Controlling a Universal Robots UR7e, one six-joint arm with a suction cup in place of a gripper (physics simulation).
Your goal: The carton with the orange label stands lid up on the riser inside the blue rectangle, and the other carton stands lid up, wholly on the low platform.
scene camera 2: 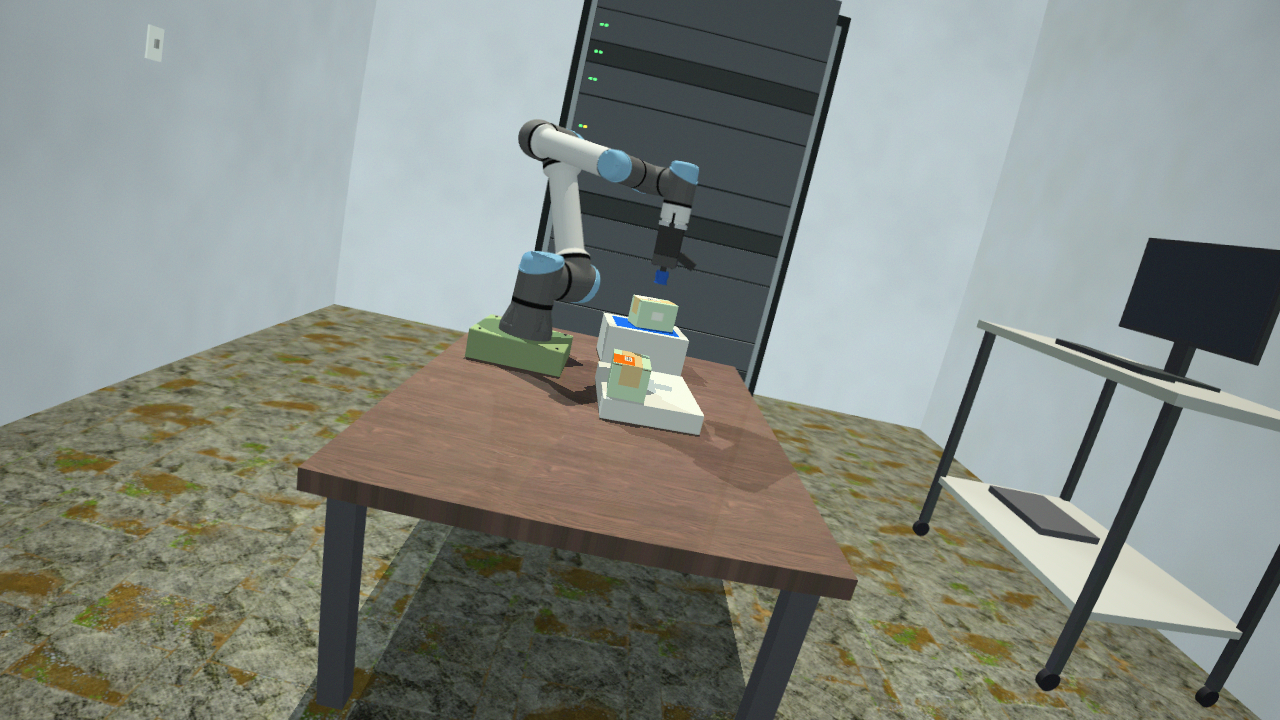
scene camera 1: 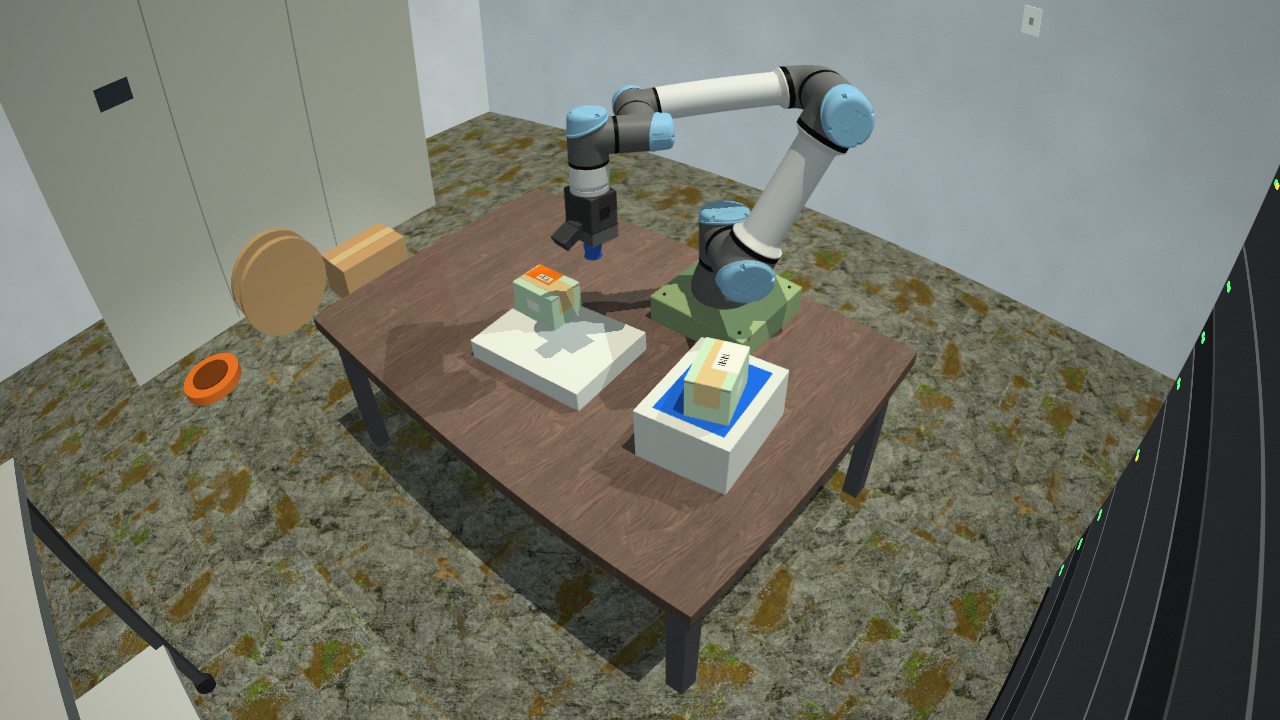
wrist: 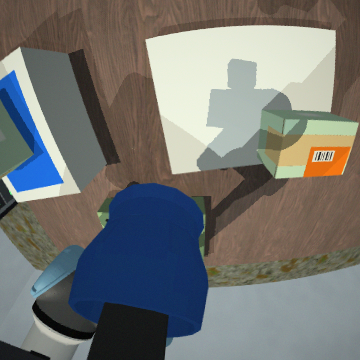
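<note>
The carton with the orange label stands upright, label on top, at a corner of the low platform. In the wrist view it reaches past the platform's edge; its base there is hidden. The other carton, with a white label on top, stands upright on the riser, over the blue rectangle. My suction gripper is open, bare and in the air, touching neither carton.
The arm's green base block is on the wooden table, beside the platform and riser. A trolley with a monitor and a dark rack stand away from the table.
</note>
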